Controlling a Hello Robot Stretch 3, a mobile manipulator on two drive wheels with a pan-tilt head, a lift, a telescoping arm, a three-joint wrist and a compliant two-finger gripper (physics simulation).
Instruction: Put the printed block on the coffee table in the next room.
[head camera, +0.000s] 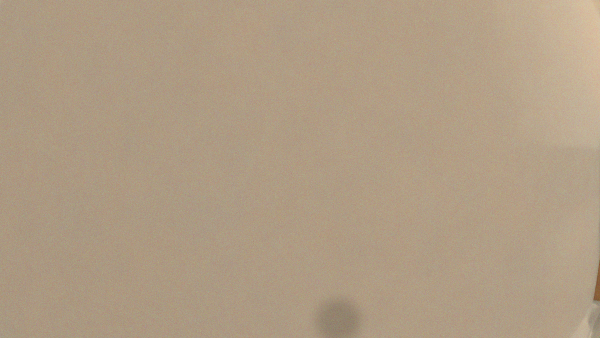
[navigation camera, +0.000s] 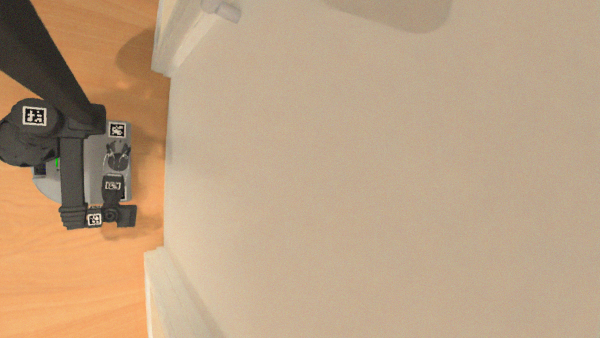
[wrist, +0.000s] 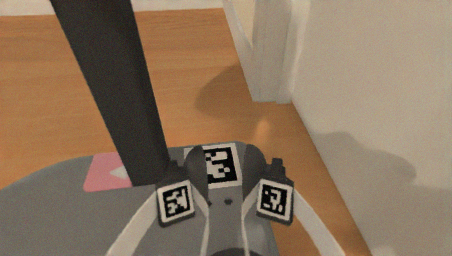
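Where they show: gripper, fingertip midpoint: (navigation camera: 119, 143); robot's base, link origin: (navigation camera: 118, 160).
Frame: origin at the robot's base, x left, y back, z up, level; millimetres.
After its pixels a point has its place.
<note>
My gripper (navigation camera: 118, 145) {y -7, x 76, z 224 mm} (wrist: 225, 164) {y -7, x 76, z 224 mm} is partly open. The gap between its two dark fingertips shows the robot's own base and a square marker in the wrist view, with no block between them. In the navigation camera the gripper is folded in over the grey base (navigation camera: 95, 167) {y 74, x -21, z 160 mm}. The printed block and the coffee table do not show in these views.
A pale upright surface (head camera: 300, 150) {y -204, x -2, z 1161 mm} (navigation camera: 375, 175) {y -205, x 36, z 1146 mm} (wrist: 390, 90) stands close beside the base. Pale trim (navigation camera: 175, 40) {y -158, x 450, z 406 mm} (wrist: 272, 55) and more trim (navigation camera: 172, 300) {y -137, x -470, z 482 mm} flank it. A grey bar end (navigation camera: 227, 11) {y -184, x 362, z 805 mm} juts out near the upper trim. Wooden floor (navigation camera: 60, 280) {y 237, x -529, z 0 mm} (wrist: 30, 90) lies around the base.
</note>
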